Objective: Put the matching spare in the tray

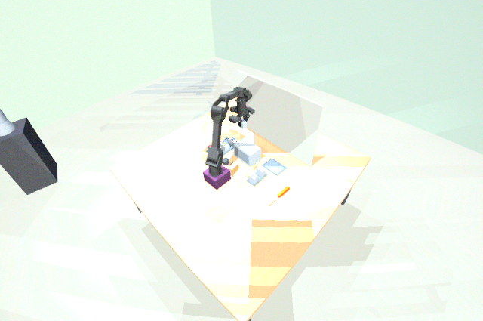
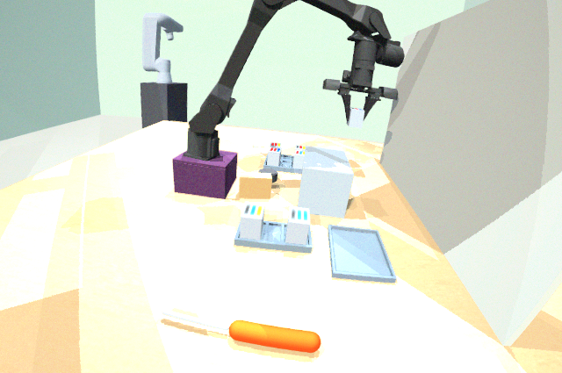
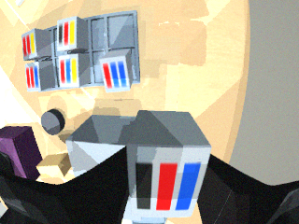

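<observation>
Right now the pale blue tray is 31 cm to the right of my gripper tip, 17 cm below it and 3 cm ahead of it. Also, from my gripper tip: tall panel: 18 cm ahead, 10 cm to the right, 6 cm above; then mounted unit: 12 cm to the right, 12 cm below, 6 cm behind; then spare block: 2 cm above.
</observation>
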